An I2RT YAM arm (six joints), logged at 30 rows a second.
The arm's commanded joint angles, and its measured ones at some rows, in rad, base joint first. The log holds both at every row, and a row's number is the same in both.
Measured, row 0:
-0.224, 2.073, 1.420, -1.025, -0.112, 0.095
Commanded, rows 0 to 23:
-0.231, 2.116, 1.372, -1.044, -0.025, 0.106
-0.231, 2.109, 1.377, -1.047, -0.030, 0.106
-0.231, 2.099, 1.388, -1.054, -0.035, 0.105
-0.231, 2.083, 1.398, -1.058, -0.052, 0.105
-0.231, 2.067, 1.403, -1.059, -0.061, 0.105
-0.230, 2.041, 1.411, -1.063, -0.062, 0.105
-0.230, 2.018, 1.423, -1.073, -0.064, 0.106
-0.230, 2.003, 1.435, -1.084, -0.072, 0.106
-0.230, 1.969, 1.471, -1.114, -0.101, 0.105
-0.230, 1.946, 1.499, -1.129, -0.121, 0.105
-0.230, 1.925, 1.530, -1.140, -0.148, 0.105
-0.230, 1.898, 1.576, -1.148, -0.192, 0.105
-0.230, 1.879, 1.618, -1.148, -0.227, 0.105
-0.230, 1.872, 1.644, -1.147, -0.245, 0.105
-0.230, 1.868, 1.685, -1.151, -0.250, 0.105
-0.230, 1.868, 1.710, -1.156, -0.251, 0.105
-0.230, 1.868, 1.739, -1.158, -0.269, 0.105
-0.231, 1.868, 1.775, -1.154, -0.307, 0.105
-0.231, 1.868, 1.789, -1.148, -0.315, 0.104
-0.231, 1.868, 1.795, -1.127, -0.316, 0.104
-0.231, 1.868, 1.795, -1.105, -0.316, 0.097
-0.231, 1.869, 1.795, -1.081, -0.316, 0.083
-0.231, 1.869, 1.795, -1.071, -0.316, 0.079
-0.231, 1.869, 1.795, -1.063, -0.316, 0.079
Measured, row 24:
-0.227, 1.887, 1.764, -1.078, -0.299, 0.096
